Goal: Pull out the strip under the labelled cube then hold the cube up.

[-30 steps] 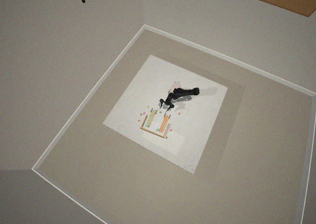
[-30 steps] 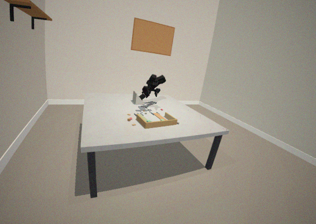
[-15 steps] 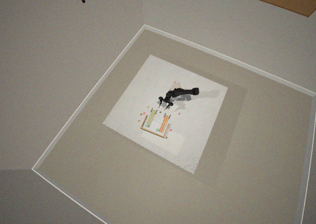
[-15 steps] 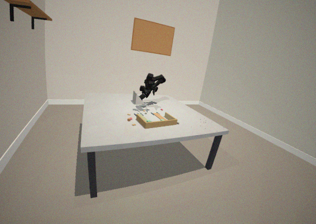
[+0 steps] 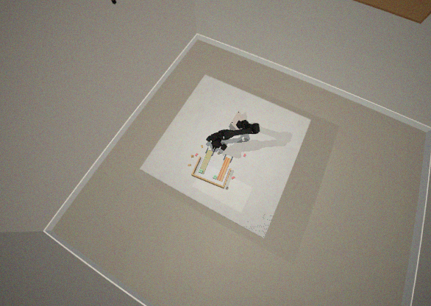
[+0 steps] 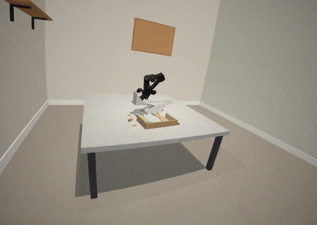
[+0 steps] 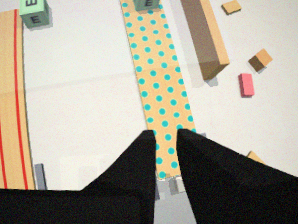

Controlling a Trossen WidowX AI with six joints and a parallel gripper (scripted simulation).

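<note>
Right now my gripper tip is 170 mm above the strip, 90 mm short of it and 30 mm to the left of it.
</note>
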